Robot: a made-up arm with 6 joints.
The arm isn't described. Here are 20 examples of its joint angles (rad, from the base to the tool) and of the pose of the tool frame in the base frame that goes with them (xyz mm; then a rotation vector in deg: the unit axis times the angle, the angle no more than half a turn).
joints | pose
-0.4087 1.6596 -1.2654 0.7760 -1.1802 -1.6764 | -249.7 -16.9 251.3 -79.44 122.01 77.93
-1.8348 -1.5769 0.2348 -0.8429 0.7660 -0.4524 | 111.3 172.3 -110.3 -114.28 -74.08 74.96
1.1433 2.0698 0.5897 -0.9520 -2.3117 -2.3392 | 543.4 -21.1 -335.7 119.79 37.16 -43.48
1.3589 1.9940 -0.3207 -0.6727 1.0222 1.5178 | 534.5 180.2 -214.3 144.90 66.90 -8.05
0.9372 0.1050 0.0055 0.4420 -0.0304 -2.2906 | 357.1 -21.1 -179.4 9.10 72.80 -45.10
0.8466 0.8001 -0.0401 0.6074 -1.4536 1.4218 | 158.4 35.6 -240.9 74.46 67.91 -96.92
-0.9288 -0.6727 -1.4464 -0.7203 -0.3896 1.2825 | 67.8 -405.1 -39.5 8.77 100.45 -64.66
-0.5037 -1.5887 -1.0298 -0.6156 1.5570 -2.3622 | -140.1 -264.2 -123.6 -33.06 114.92 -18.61
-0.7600 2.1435 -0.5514 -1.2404 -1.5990 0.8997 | -78.7 591.8 698.0 -64.40 -145.98 -60.47
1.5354 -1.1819 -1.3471 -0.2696 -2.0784 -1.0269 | 513.2 -92.6 448.8 -75.03 -9.76 -48.72
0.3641 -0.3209 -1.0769 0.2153 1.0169 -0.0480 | 412.8 139.6 34.9 44.70 75.29 -32.53
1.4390 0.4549 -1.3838 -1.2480 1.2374 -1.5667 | 652.2 333.7 406.9 59.37 -2.43 27.08
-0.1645 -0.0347 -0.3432 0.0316 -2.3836 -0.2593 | 650.2 99.9 342.6 -138.15 -25.86 4.05
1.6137 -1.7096 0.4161 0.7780 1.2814 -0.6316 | 263.6 -465.5 43.7 54.10 9.64 -76.06
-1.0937 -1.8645 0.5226 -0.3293 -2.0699 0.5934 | 359.5 -261.9 37.3 -91.86 45.76 -14.64
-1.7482 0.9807 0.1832 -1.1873 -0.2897 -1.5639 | 598.3 -176.8 896.5 57.59 -17.37 22.17
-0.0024 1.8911 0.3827 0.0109 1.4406 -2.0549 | 272.8 431.6 -131.0 2.86 83.89 10.65
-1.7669 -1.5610 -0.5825 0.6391 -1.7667 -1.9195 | 337.5 -94.9 705.2 120.98 14.15 65.33
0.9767 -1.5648 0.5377 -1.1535 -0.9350 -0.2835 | -146.4 -144.5 754.9 -65.13 -41.19 -148.93
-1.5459 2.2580 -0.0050 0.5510 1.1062 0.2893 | 572.0 -141.8 463.0 -66.87 13.42 -20.21
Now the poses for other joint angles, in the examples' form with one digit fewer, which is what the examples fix.
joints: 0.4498 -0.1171 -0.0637 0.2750 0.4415 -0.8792
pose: 444 -149 38 -6.4 55.8 -50.2
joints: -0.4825 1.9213 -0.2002 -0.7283 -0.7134 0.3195
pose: 328 645 547 -91.1 -87.8 -1.2
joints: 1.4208 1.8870 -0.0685 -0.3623 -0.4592 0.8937
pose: 253 -125 -489 84.8 65.1 -81.4
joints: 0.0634 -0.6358 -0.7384 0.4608 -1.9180 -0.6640
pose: 545 56 216 -70.2 17.0 1.4
